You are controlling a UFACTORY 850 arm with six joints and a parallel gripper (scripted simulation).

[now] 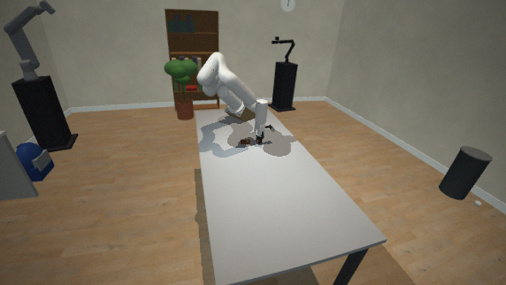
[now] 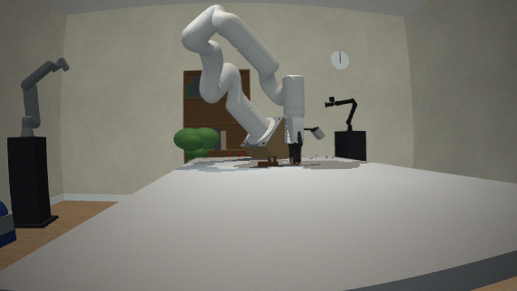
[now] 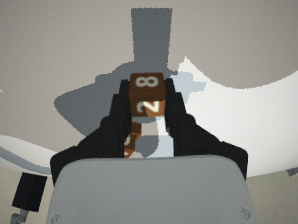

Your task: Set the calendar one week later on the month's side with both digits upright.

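Now: the brown cube 2 cm below my hand. The rest, counted from my hand: tray (5 cm behind, 9 cm to the right, 3 cm below).
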